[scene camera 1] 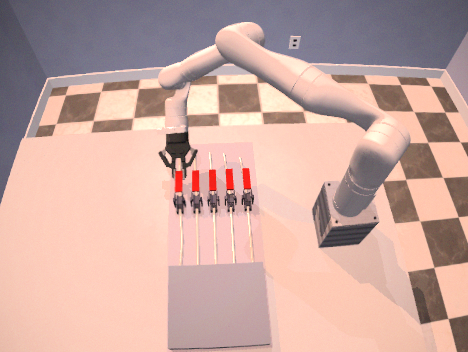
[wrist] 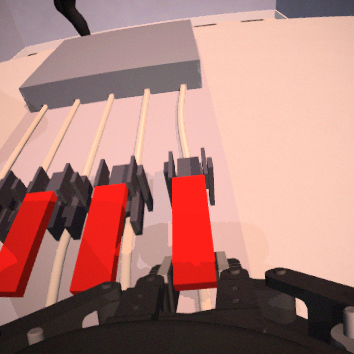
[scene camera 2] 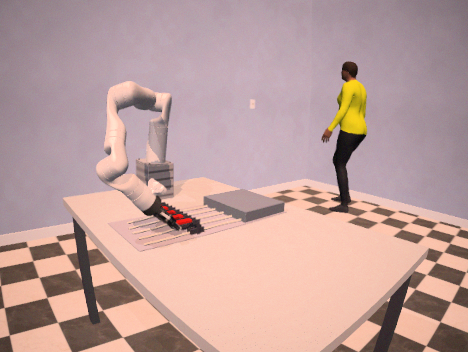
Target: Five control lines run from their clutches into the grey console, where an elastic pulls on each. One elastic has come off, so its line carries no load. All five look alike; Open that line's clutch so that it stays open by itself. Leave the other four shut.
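Frame: origin at the arm's base, x right, y ahead, z up, level; metres.
Seen in the pictures: gripper, fingertip midpoint: (scene camera 1: 179, 179) (wrist: 196, 269) (scene camera 2: 176, 228); arm's base, link origin: (scene camera 1: 348, 202) (scene camera 2: 155, 161).
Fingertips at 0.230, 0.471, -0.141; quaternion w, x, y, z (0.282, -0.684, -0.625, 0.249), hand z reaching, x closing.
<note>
Pixels of each thing's middle, then the offset from my fingertips to it, as dx, dy, dz. "spot": a spot on its surface instead. Level surfaces: height alone.
- leftmost lever, body centre: (wrist: 192, 225) (scene camera 1: 179, 189) (scene camera 2: 185, 227) -0.035, +0.003, -0.004
- grey console, body centre: (wrist: 119, 57) (scene camera 1: 217, 305) (scene camera 2: 243, 204) -0.424, -0.072, -0.011
- neighbouring lever, body centre: (wrist: 116, 232) (scene camera 1: 196, 188) (scene camera 2: 177, 223) -0.040, -0.052, -0.005
- pale pink plate, surface spot: (scene camera 1: 180, 250) spot: -0.238, +0.018, -0.026
- table, surface height: dz -0.036
Five clutches with red levers stand in a row, all levers lying in line and alike. In scene camera 1 the leftmost lever (scene camera 1: 178, 182) (scene camera 2: 184, 221) (wrist: 192, 225) is the rightmost in the wrist view. Its line (scene camera 1: 181, 240) (wrist: 181, 120) bends slightly on its way to the grey console (scene camera 1: 218, 305) (scene camera 2: 245, 202) (wrist: 125, 50); the other lines look straighter. My gripper (scene camera 1: 179, 174) (wrist: 196, 269) is shut on that lever's free end, one finger on each side. The neighbouring lever (scene camera 1: 195, 180) (wrist: 100, 235) is beside my gripper, apart from it.
The clutches stand on a pale pink plate (scene camera 1: 175, 250) (scene camera 2: 120, 229) on the table (scene camera 1: 90, 225) (scene camera 2: 300, 260). The arm's base (scene camera 1: 345, 222) stands on the table to the right in scene camera 1. A person in a yellow top (scene camera 2: 354, 107) stands beyond the table.
</note>
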